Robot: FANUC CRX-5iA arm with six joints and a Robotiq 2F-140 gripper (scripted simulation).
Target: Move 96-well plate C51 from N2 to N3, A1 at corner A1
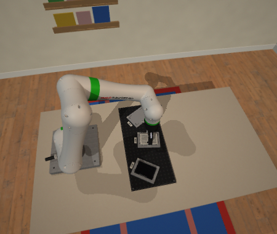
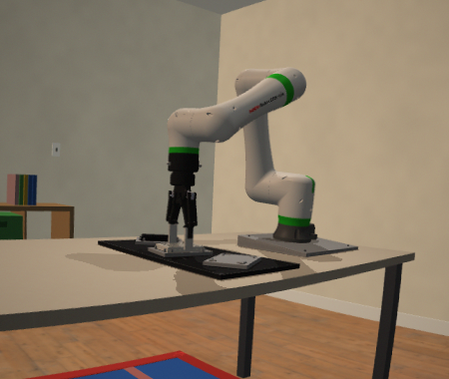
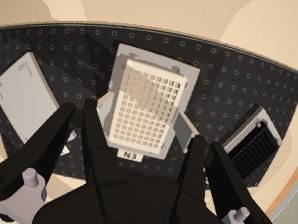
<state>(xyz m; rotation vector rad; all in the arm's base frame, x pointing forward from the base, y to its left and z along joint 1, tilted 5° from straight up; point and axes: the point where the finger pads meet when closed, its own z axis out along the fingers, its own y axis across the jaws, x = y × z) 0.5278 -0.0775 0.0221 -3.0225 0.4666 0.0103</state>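
My gripper is now 2 cm above the white 96-well plate C51. Also, from my hand: landing nest N3: 4 cm below; N2 label: 9 cm behind, 17 cm to the left, 4 cm below; grey plate nest N2: 21 cm to the left, 4 cm below.
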